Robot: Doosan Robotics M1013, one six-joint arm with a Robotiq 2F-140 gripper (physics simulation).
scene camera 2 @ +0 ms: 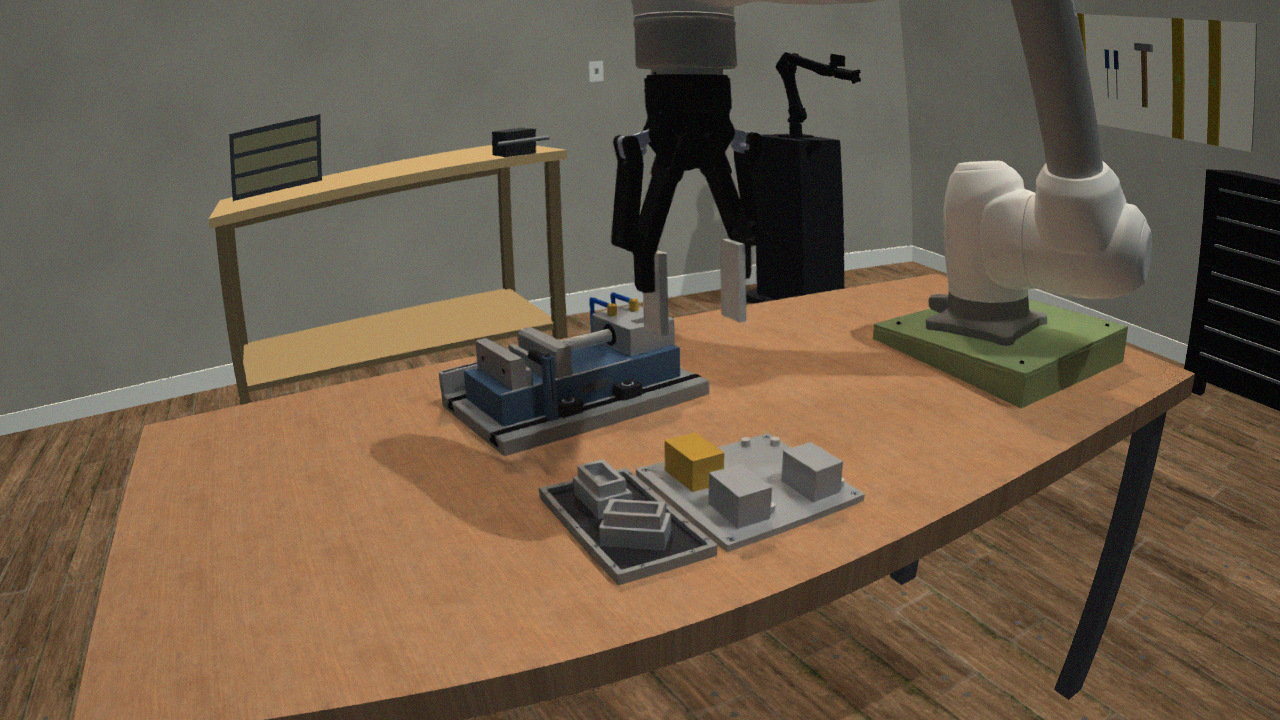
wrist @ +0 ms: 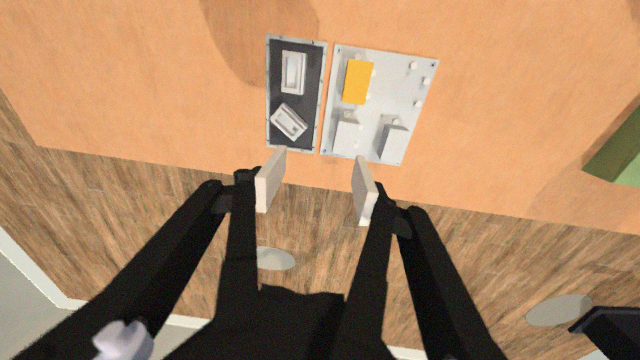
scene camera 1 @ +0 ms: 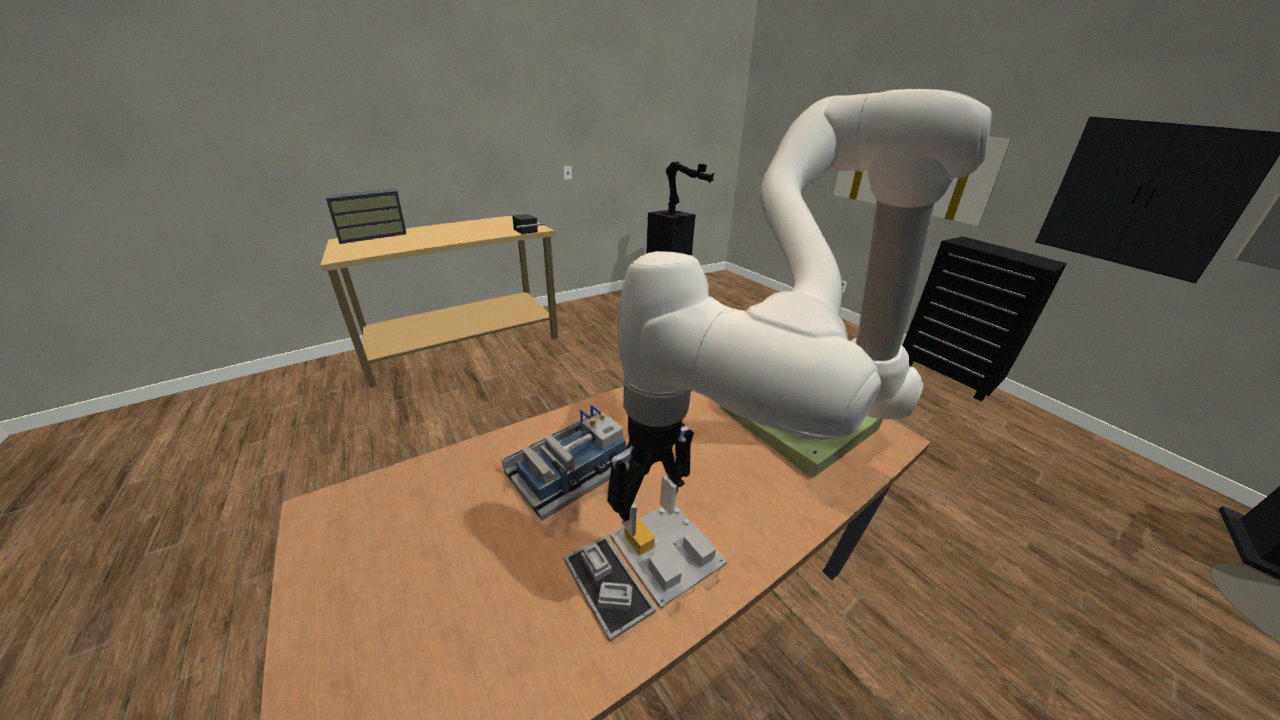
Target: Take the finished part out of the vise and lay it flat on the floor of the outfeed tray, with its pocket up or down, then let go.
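Places are measured from the arm's base along level axes (x back, y left, z down), in metres.
Where they show: gripper, fingertip midpoint: (scene camera 2: 696,324) (wrist: 319,164) (scene camera 1: 648,518); arm's base, link origin: (scene camera 2: 989,324).
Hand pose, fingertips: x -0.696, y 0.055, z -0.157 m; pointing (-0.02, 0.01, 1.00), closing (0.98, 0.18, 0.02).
Each offset is from my fingertips to the top centre of the thing.
The blue and grey vise @(dx +0.081, dy -0.344, dz +0.100 m) (scene camera 1: 547,480) (scene camera 2: 646,363) stands at the back of the table. No part can be made out between its jaws, and the gap is partly hidden. The dark outfeed tray (scene camera 1: 631,614) (scene camera 2: 685,542) (wrist: 310,75) holds two grey parts with pockets up. One part @(dx -0.051, dy -0.085, dz +0.159 m) (scene camera 1: 596,561) (scene camera 2: 601,484) (wrist: 293,72) lies along the tray; the other part @(dx -0.070, dy -0.005, dz +0.159 m) (scene camera 1: 614,594) (scene camera 2: 635,530) (wrist: 288,122) lies turned at an angle. My gripper (scene camera 1: 651,506) (scene camera 2: 696,291) (wrist: 319,164) is open and empty, pointing down high above the table.
Beside the tray lies a light plate @(dx +0.083, dy -0.013, dz +0.191 m) (scene camera 1: 673,534) (scene camera 2: 760,461) (wrist: 392,90) with pegs, a yellow block @(dx +0.051, dy -0.066, dz +0.156 m) (scene camera 1: 640,537) (scene camera 2: 693,462) (wrist: 358,82) and two grey blocks @(dx +0.034, dy +0.023, dz +0.156 m) (scene camera 2: 740,497) @(dx +0.122, dy +0.039, dz +0.156 m) (scene camera 2: 811,471). The green arm base (scene camera 1: 814,452) (scene camera 2: 1029,376) is at the right.
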